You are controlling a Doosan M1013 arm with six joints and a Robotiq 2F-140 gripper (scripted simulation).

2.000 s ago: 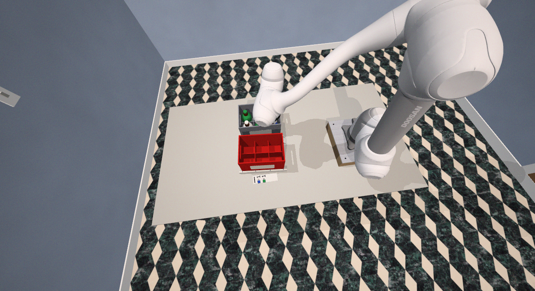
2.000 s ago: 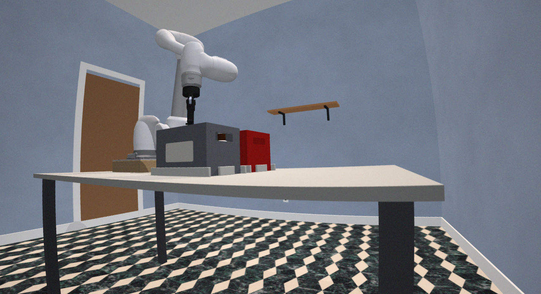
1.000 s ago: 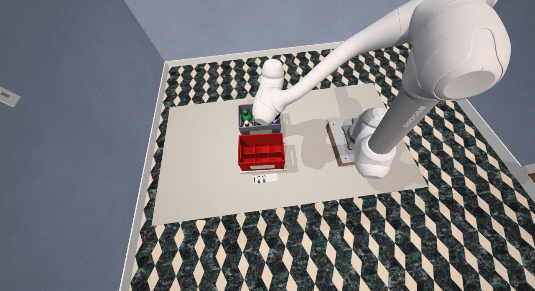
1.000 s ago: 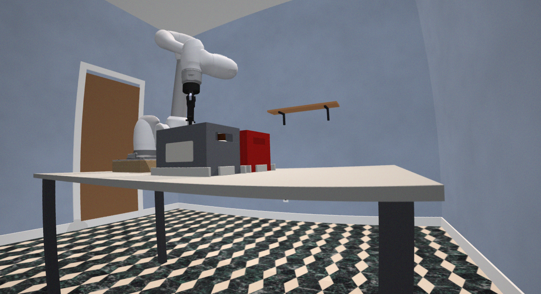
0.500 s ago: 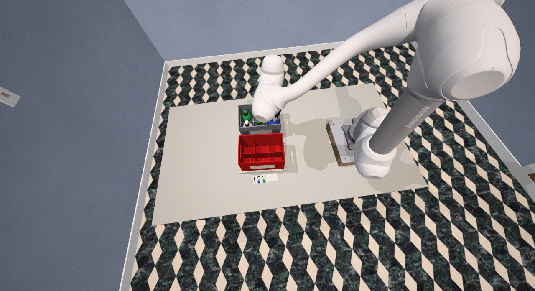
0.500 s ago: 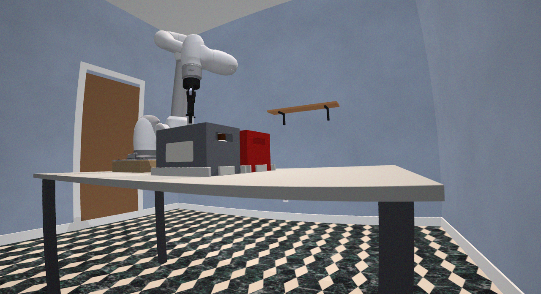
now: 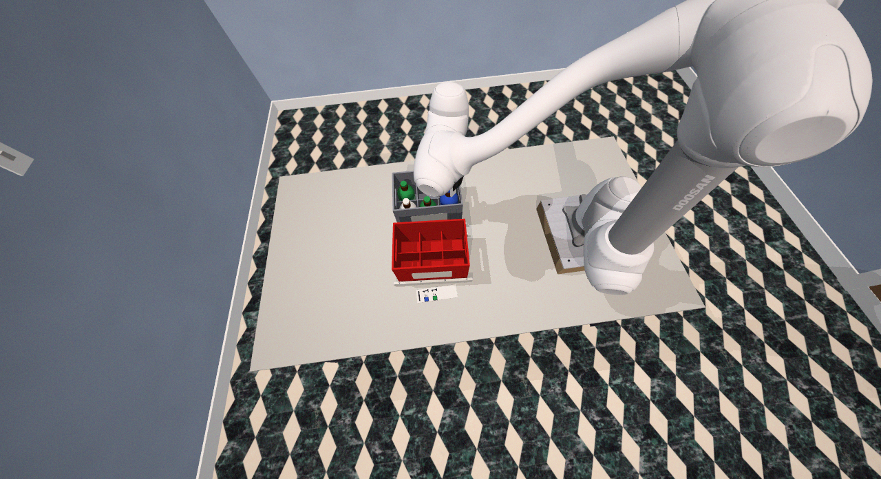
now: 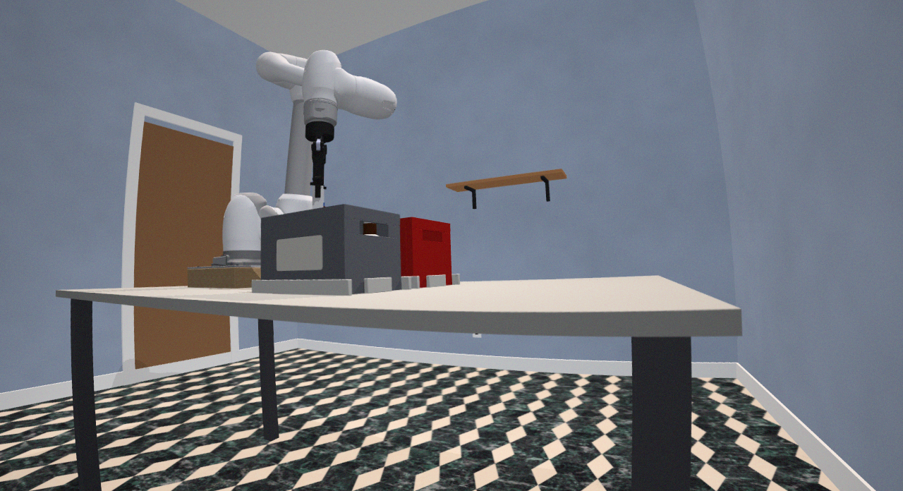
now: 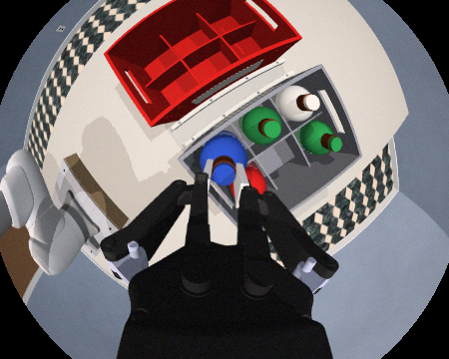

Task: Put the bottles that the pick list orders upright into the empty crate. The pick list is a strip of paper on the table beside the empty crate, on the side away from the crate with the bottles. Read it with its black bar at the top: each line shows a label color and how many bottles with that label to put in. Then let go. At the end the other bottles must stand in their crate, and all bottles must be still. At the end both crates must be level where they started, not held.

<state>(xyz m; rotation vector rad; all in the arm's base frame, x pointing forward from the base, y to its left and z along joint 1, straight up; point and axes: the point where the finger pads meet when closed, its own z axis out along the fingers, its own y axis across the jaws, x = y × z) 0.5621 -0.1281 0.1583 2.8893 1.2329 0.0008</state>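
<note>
The blue-label bottle is 80 mm below my hand. Round my hand: white-label bottle (170 mm ahead, 140 mm below); then red-label bottle (90 mm to the right, 140 mm below); then grey crate (90 mm ahead, 40 mm to the right, 150 mm below).
</note>
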